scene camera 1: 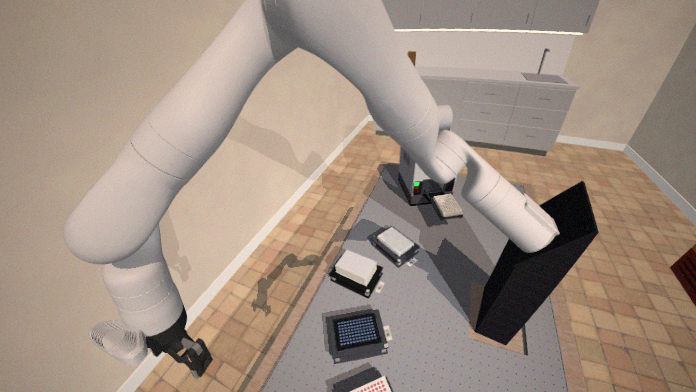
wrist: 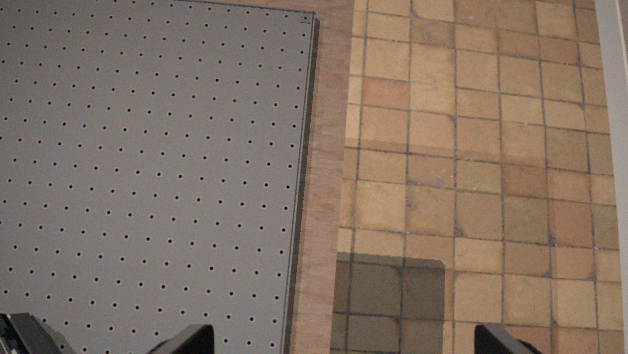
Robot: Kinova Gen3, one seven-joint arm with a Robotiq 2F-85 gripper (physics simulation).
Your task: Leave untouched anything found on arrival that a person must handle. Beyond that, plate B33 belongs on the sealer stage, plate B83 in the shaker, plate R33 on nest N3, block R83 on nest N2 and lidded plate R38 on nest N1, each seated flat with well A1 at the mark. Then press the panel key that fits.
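Frame: origin at the arm's base, x ahead, y left, z up, level; centimetres.
Seen in the pictures: gripper, fingertip midpoint: (scene camera 1: 179, 362); arm's base, link origin: (scene camera 1: 538, 237).
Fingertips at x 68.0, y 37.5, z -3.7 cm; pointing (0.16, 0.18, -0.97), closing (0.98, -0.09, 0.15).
Observation:
Pixels of each thing's top centre, then the offset from my fingertips to it. "pt": a spot on its surface instead. Level surfaces: height alone.
- white plate, top centre: (scene camera 1: 395, 239) dy -63.7, dx -35.3, dz -29.7 cm
- lidded plate, top centre: (scene camera 1: 355, 263) dy -47.3, dx -22.1, dz -26.9 cm
- dark plate with blue wells, top centre: (scene camera 1: 356, 330) dy -24.5, dx -26.5, dz -28.6 cm
- plate with red wells, surface spot: (scene camera 1: 374, 386) pt dy -10.6, dx -33.7, dz -27.5 cm
- beige plate, top centre: (scene camera 1: 447, 202) dy -82.5, dx -56.8, dz -23.4 cm
- device, surface spot: (scene camera 1: 408, 172) pt dy -100.2, dx -39.2, dz -20.0 cm
- grey perforated deck, surface height: dz -35.1 cm
- dark object, surface spot: (wrist: 37, 335) pt dy -0.5, dx -28.2, dz -33.8 cm
My gripper (scene camera 1: 202, 359) (wrist: 344, 340) is open and empty, high at the left of the deck and apart from every plate. In the scene view, a white plate (scene camera 1: 396, 240) sits on a dark nest. A thick white block or lidded plate (scene camera 1: 356, 267) sits on another nest. A dark plate with blue wells (scene camera 1: 357, 331) lies on a nest nearer the camera. A plate with red wells (scene camera 1: 374, 386) is cut off by the bottom edge. A beige plate (scene camera 1: 447, 205) rests on the stage of a device (scene camera 1: 408, 172) showing a green light. Labels and A1 marks are too small to read.
A tall black box (scene camera 1: 540, 265) stands on the right of the grey perforated deck (scene camera 1: 425, 345) (wrist: 150, 150), under the arm's base. The deck has a wooden border (wrist: 325, 150), with tiled floor beyond. Part of a dark object (wrist: 37, 335) shows in the wrist view's lower left corner.

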